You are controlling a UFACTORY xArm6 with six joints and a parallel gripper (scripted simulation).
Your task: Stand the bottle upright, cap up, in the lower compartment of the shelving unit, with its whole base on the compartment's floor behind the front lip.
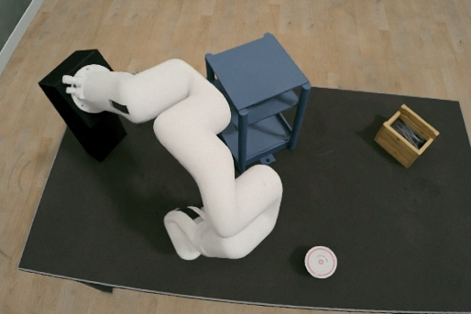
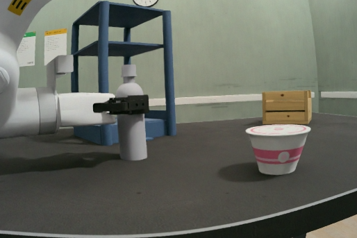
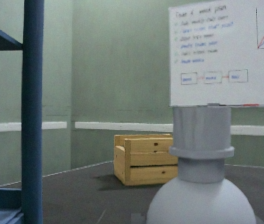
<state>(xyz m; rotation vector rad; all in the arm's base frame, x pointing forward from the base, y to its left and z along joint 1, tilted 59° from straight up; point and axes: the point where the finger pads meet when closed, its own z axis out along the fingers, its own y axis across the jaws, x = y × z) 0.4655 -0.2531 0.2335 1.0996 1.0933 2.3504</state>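
My hand is 1 cm below the bottle. The rest, counted from my hand: pink cup: 9 cm ahead, 25 cm to the right, 6 cm below; then shelving unit: 11 cm ahead, 27 cm to the left, 8 cm above; then wooden crate: 60 cm ahead, 5 cm below.
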